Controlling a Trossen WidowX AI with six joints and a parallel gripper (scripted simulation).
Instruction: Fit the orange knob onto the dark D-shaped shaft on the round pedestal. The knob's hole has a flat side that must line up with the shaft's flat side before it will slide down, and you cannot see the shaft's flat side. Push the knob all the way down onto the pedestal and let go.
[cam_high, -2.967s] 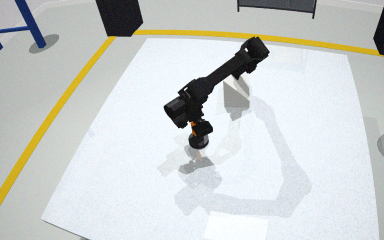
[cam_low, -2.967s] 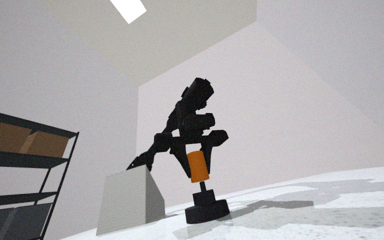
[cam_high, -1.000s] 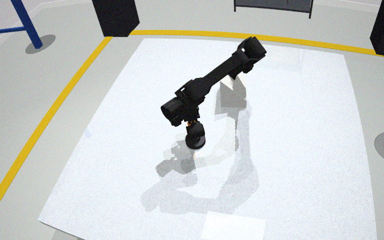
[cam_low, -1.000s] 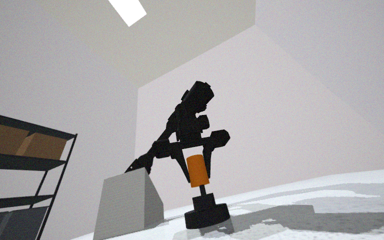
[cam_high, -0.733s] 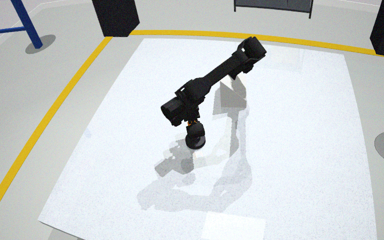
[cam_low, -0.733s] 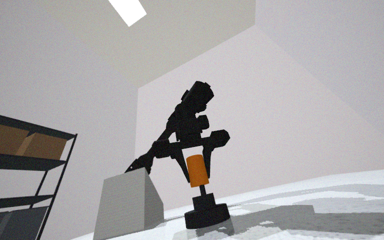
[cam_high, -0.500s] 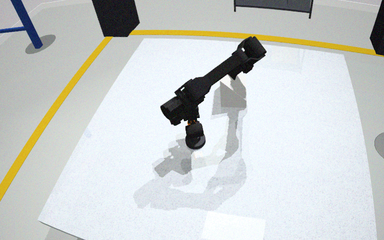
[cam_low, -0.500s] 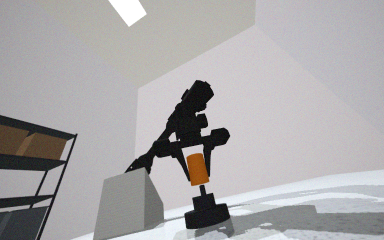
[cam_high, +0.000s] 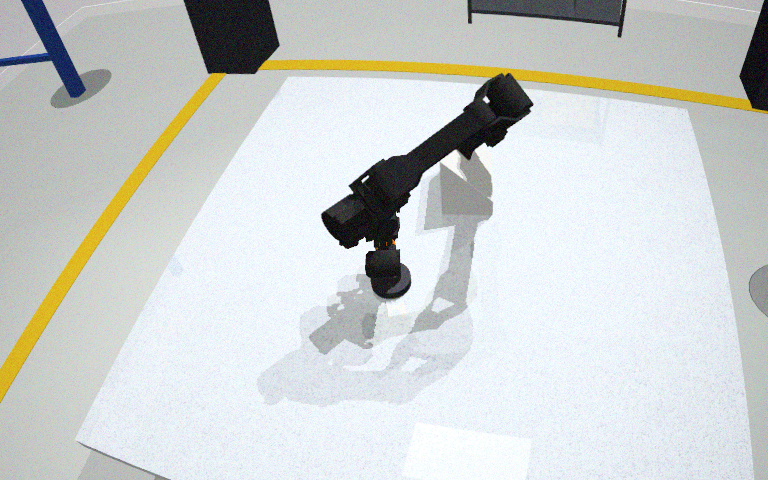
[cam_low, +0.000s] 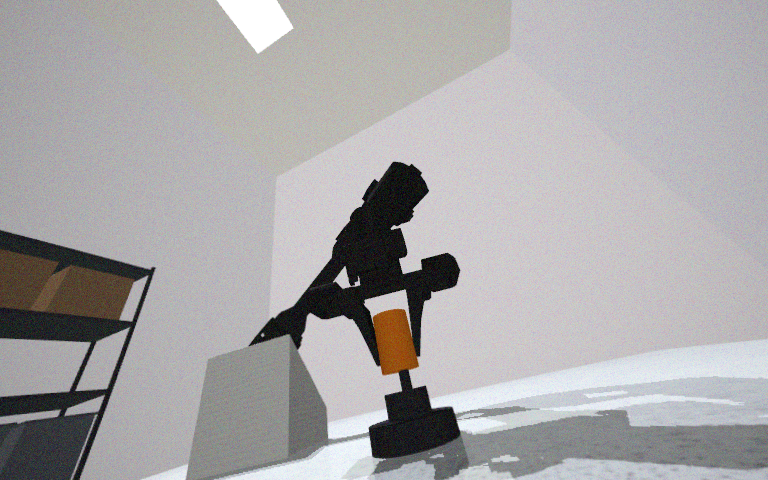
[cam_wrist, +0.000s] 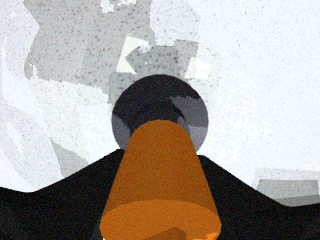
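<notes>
Now: the orange knob 20 mm above my gripper tip. Also, from my gripper tip: round pedestal: 40 mm below.
</notes>
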